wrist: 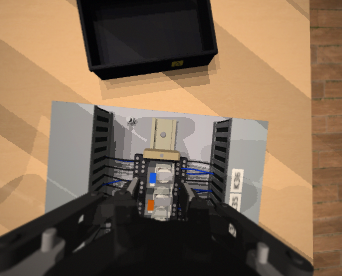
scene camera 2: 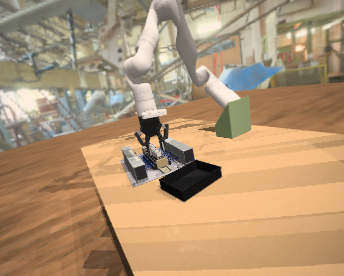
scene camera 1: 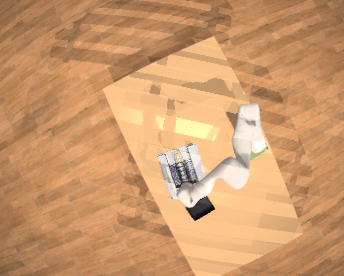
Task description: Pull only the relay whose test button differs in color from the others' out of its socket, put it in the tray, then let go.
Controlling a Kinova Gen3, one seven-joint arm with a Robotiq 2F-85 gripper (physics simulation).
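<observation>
The black tray stands beside the socket panel. In the wrist view a clear relay with a blue test button sits at the row's tray end, and a relay with an orange test button sits behind it. The rest of the row is hidden by the gripper, so the other buttons' colors do not show. My gripper is partly open over the row, its fingertips apart on either side of the relays, with nothing held. In scene camera 1 the arm hides the fingers.
Tall grey wire ducts flank the relay row, with black and blue wires between. A tan end stop is at the row's tray end. Labels are on one duct. A green wedge stands at the arm's base.
</observation>
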